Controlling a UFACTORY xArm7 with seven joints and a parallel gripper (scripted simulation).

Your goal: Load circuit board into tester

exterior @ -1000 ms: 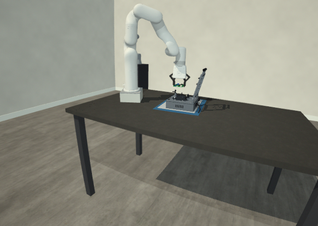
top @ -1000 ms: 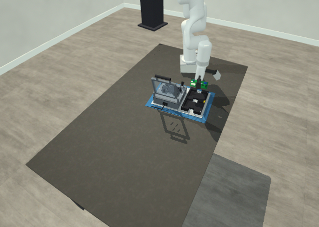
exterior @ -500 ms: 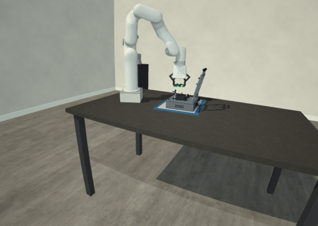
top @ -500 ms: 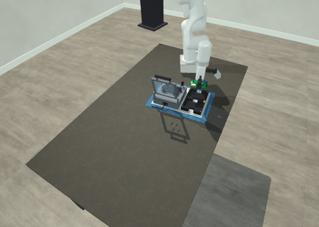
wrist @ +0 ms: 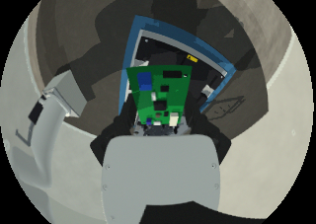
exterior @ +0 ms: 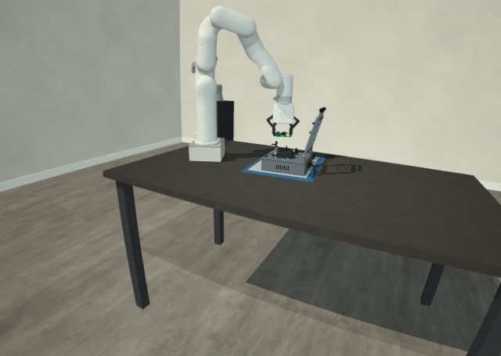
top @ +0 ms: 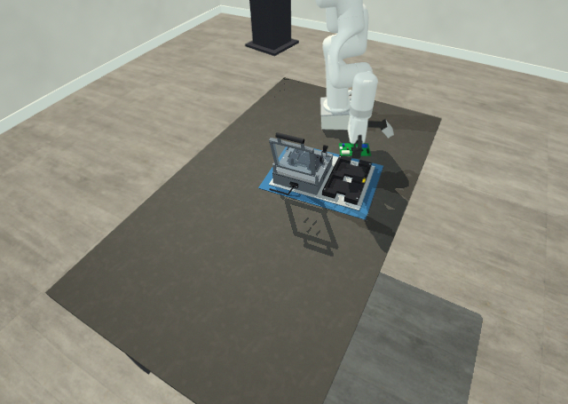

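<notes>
The green circuit board is right at my hand. The rest, counted from my hand: tester plate (110 mm ahead, 140 mm to the right, 50 mm below); tester (120 mm ahead, 100 mm to the right, 10 mm below); latch hook (30 mm ahead, 110 mm to the right, 40 mm below).
</notes>
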